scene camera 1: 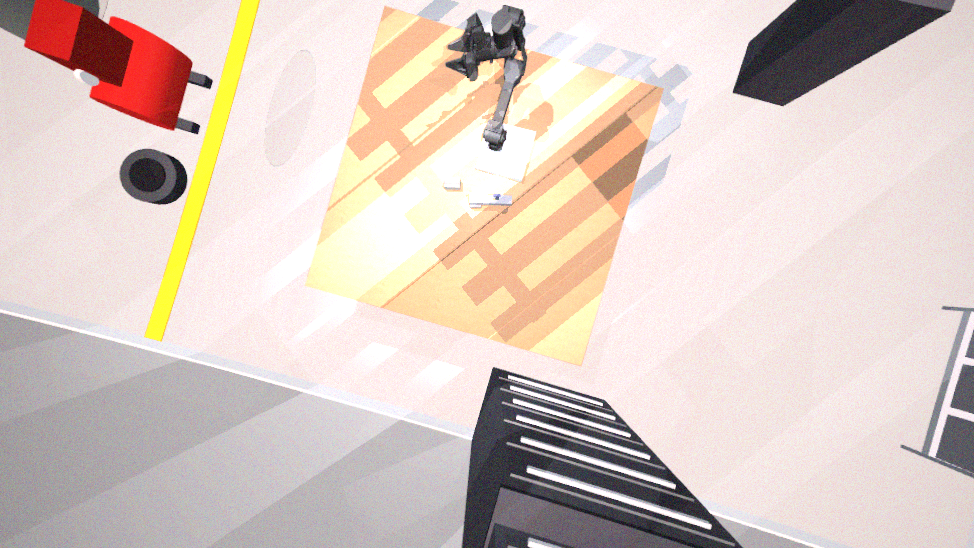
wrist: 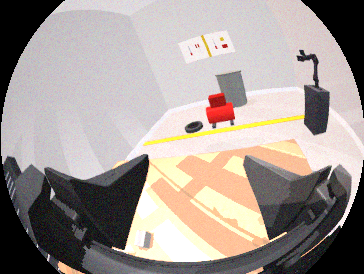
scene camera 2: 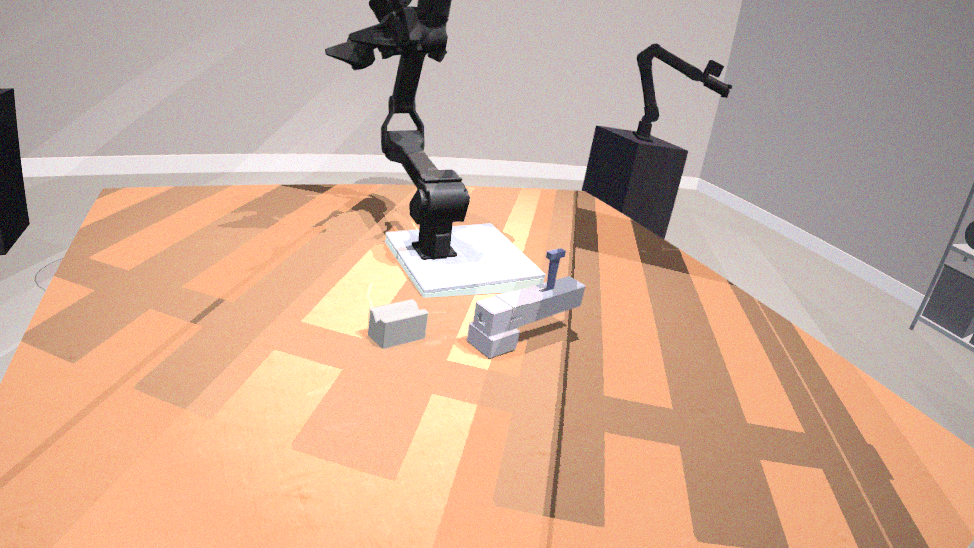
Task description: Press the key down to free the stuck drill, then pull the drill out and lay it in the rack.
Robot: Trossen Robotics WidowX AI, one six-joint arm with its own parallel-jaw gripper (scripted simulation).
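Note:
Scene camera 1 shows me my gripper, and it is open and holds nothing. The wrist view shows my gripper as well. A grey housing block is in sight too, along with a grey rack.

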